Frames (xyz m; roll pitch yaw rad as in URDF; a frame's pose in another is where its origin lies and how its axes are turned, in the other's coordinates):
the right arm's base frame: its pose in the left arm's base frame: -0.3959 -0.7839 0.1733 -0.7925 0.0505 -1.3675
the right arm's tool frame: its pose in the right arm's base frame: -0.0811 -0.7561 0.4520 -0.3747 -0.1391 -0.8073
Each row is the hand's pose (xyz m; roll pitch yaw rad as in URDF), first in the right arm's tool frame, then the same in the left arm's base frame.
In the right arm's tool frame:
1: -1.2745 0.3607 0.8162 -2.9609 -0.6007 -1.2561
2: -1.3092 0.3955 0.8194 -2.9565 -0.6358 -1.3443
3: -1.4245 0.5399 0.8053 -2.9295 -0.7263 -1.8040
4: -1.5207 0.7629 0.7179 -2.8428 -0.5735 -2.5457
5: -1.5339 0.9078 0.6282 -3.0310 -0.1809 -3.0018
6: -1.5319 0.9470 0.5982 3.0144 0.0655 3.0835
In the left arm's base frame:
1: 0.5711 -0.0262 0.3627 -0.9140 -1.2023 0.9113
2: 0.5932 -0.0209 0.3190 -0.9601 -1.1224 0.9107
3: 0.6525 -0.0208 0.1434 -1.2402 -0.7556 0.9281
4: 0.6631 -0.0839 -0.1066 -1.6509 -0.1556 1.0017
5: 0.6274 -0.1632 -0.2537 -1.9932 0.3978 1.1591
6: 0.6110 -0.1889 -0.2926 -2.1694 0.6902 1.2988

